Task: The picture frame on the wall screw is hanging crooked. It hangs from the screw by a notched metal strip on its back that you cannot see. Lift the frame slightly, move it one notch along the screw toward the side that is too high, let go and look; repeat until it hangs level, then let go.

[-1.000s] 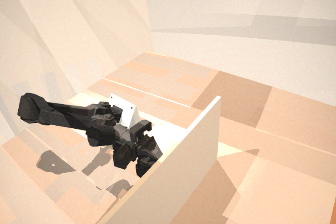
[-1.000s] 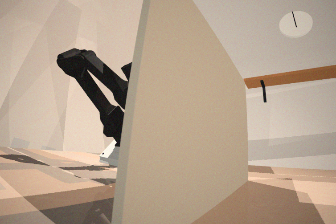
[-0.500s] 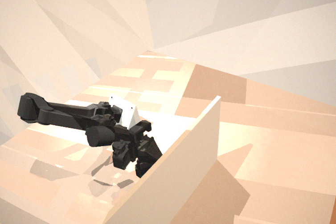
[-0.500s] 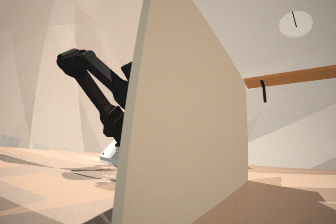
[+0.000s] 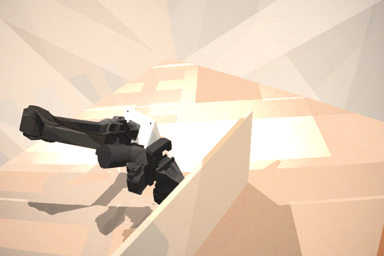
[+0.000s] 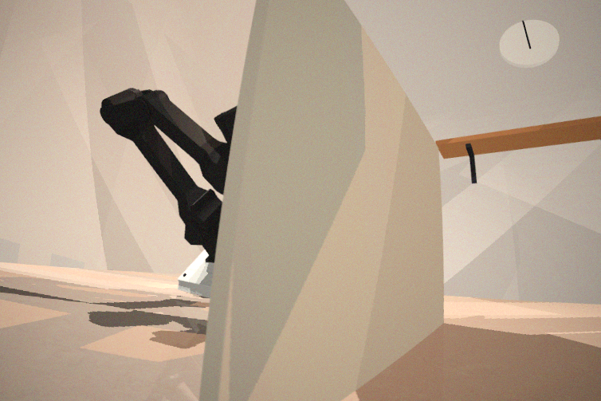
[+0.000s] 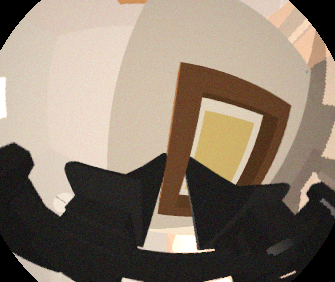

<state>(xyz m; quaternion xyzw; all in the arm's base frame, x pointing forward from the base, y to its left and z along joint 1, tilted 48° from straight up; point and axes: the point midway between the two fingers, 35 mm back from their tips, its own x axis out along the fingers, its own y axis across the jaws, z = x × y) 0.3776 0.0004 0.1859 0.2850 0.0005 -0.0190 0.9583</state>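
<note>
My gripper tip is 1 cm short of the picture frame, 1 cm to the left of it and 5 cm above it. The rest, counted from my gripper tip: wall panel: 2 cm ahead, 7 cm below.
</note>
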